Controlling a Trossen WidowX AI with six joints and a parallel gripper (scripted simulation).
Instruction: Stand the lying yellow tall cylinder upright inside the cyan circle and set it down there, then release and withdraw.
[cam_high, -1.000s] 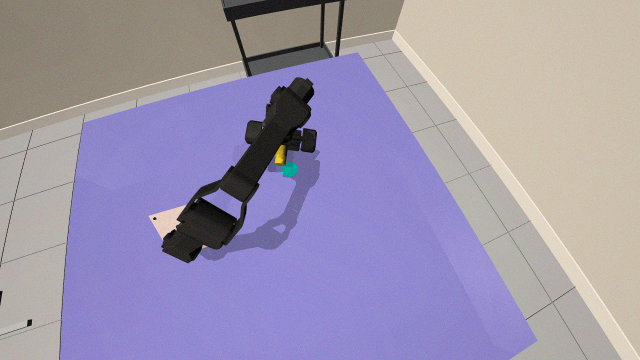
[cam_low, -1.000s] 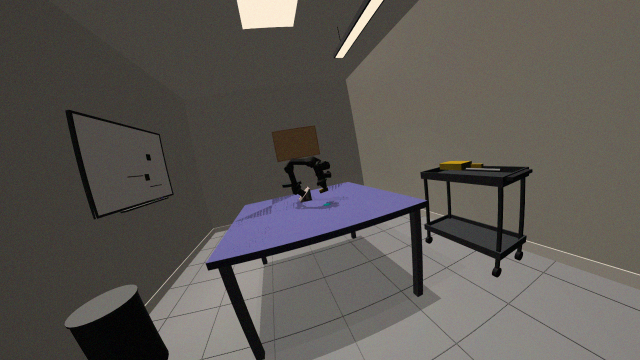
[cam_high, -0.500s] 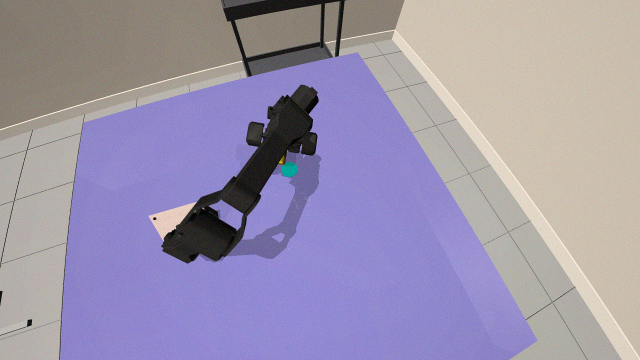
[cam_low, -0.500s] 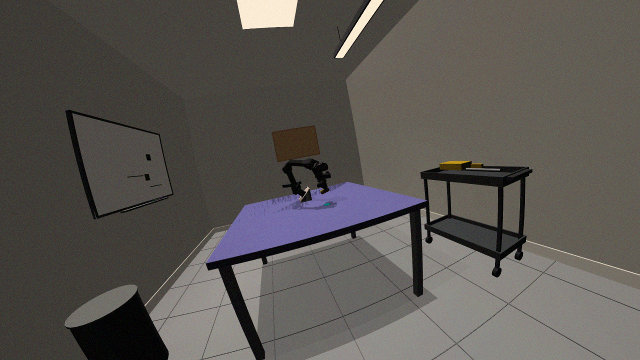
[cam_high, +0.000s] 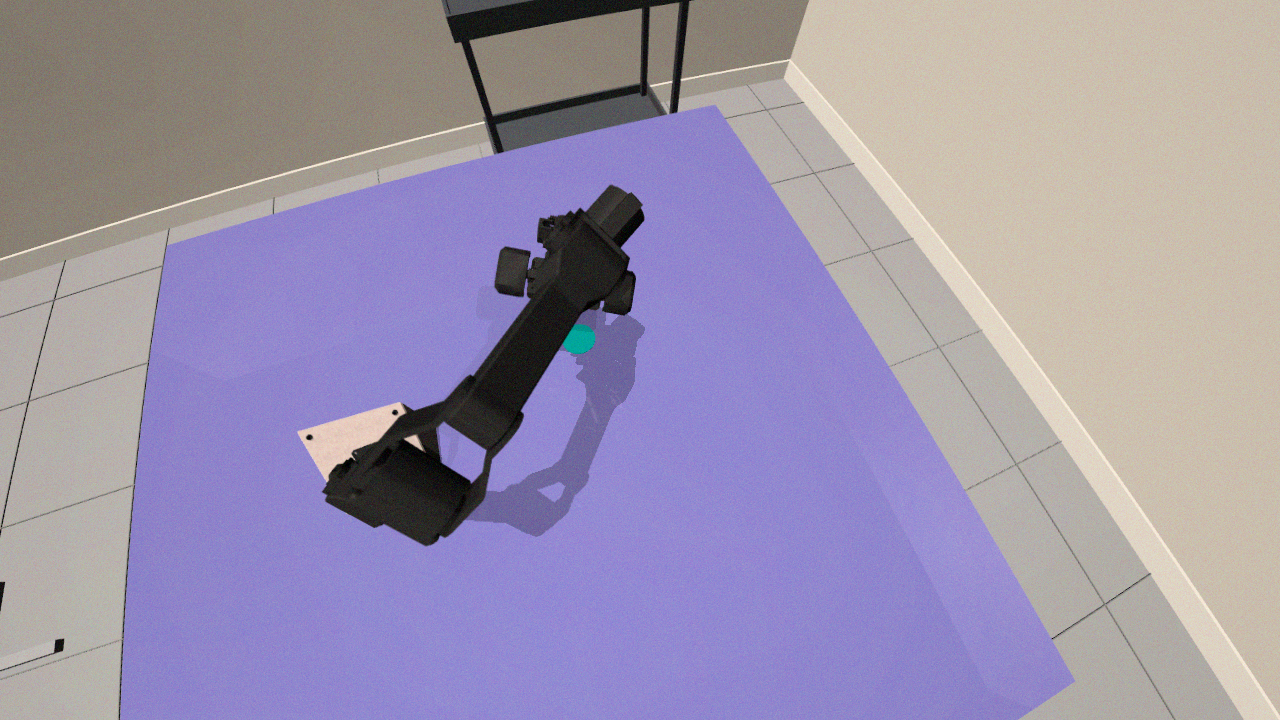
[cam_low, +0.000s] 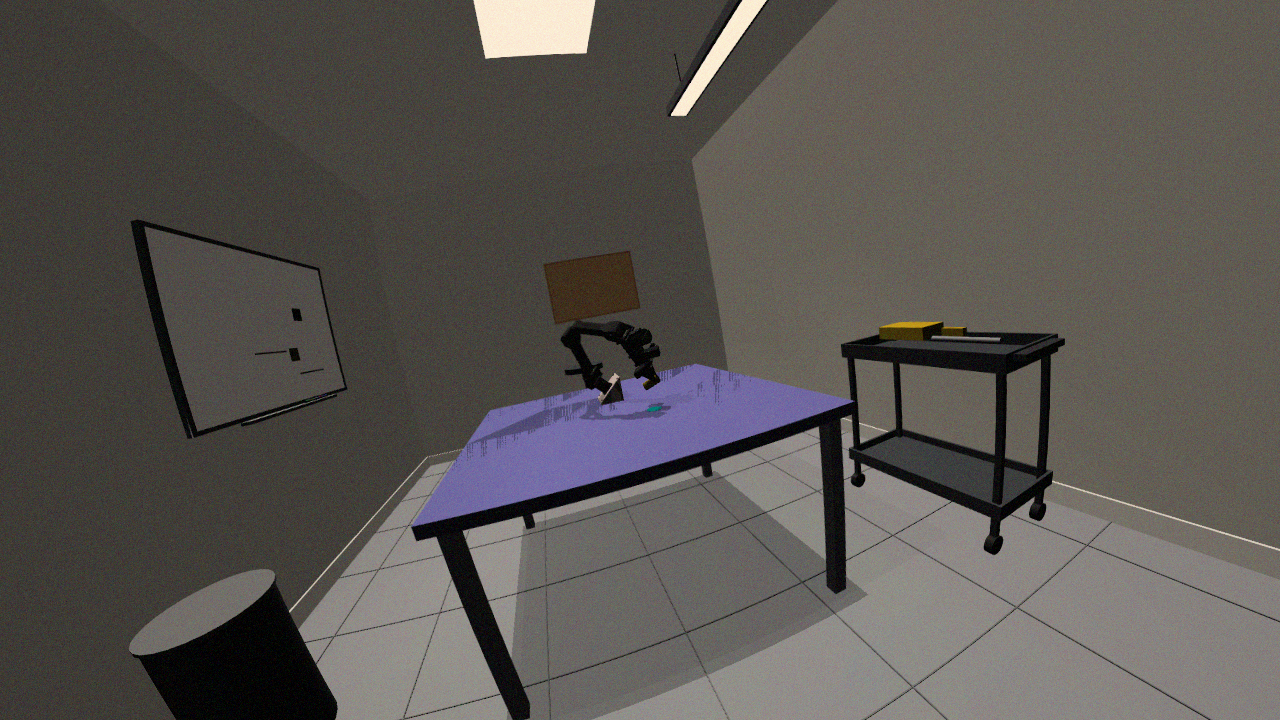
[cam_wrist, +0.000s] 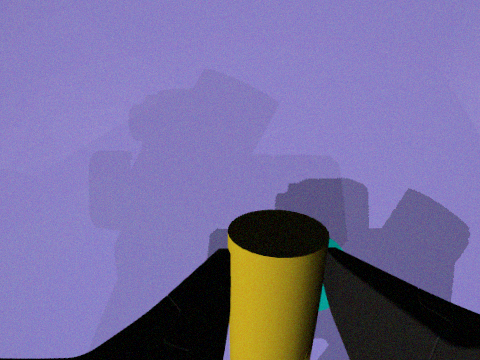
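Now: gripper tip 120 mm above the cyan circle and 30 mm to the left of it. From my gripper tip the other things lie so: yellow tall cylinder (20 mm to the right, 10 mm below, 10 mm behind).
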